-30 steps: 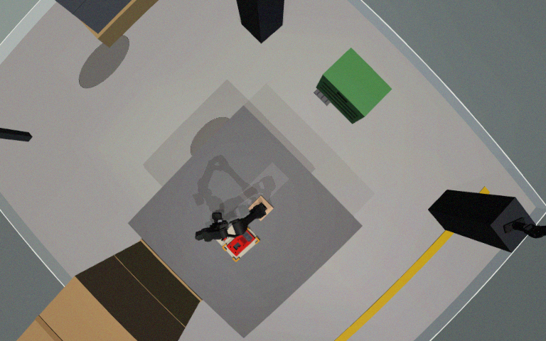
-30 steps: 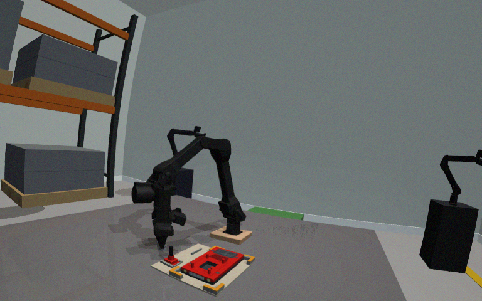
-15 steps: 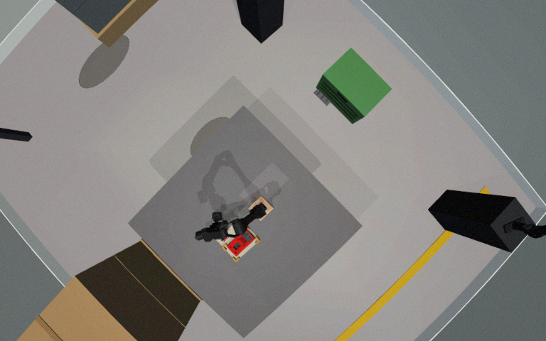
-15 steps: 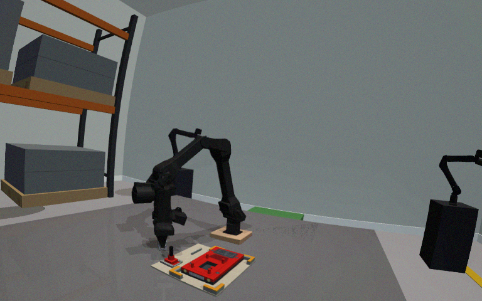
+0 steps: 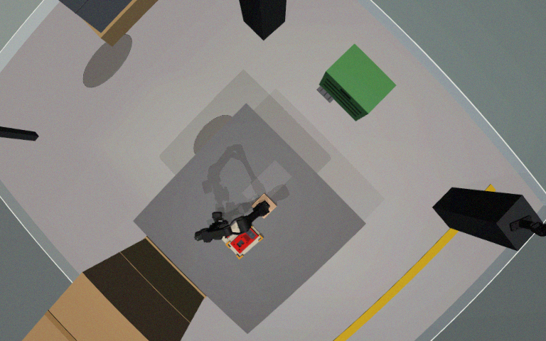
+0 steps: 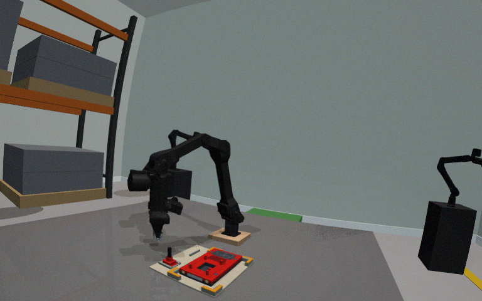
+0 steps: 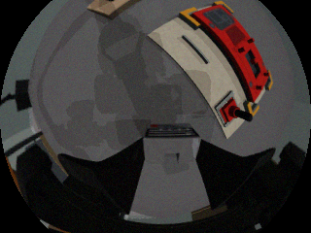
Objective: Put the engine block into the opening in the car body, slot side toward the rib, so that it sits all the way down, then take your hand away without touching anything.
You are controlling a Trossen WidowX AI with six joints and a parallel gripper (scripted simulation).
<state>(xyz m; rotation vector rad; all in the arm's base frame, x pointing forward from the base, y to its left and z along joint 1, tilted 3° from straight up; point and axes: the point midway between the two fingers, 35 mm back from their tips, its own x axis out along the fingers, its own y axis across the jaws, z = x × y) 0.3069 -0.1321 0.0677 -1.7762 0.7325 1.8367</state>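
My gripper tip is 60 mm short of the black post, 110 mm to the right of it and 20 mm above it. Round my gripper tip: engine block 10 mm above.
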